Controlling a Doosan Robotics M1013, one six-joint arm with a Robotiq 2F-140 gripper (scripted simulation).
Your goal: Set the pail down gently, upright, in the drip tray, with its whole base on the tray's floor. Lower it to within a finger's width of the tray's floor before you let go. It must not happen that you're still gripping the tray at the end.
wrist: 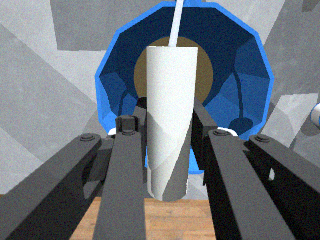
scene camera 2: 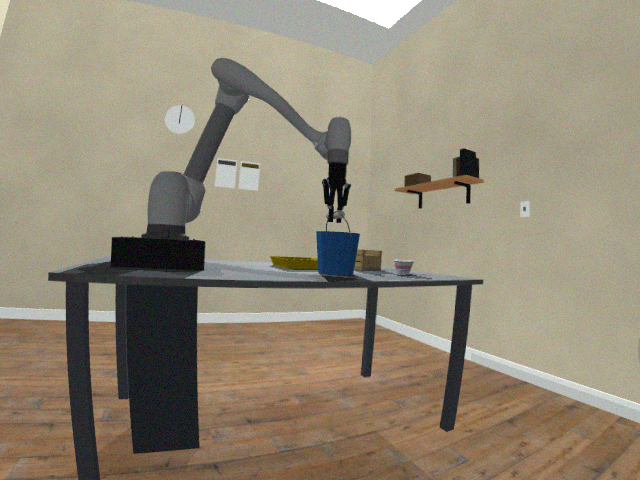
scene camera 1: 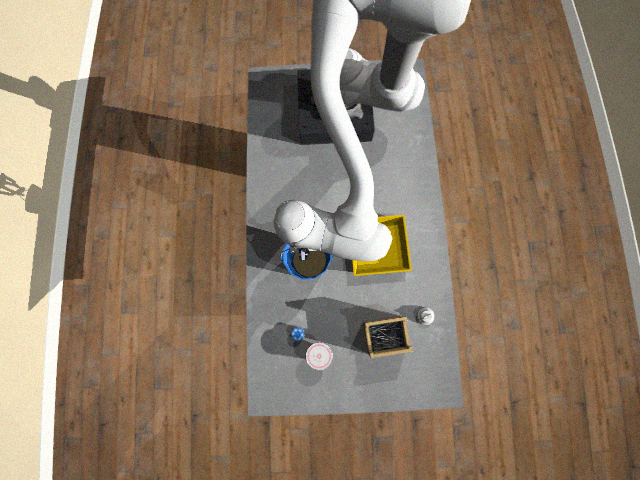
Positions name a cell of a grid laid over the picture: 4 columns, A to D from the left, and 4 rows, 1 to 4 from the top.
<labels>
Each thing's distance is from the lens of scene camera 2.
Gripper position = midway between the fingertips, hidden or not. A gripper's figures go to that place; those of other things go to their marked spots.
my gripper (scene camera 2: C2): 1.34 m
blue pail (scene camera 2: C3): 1.27 m
</labels>
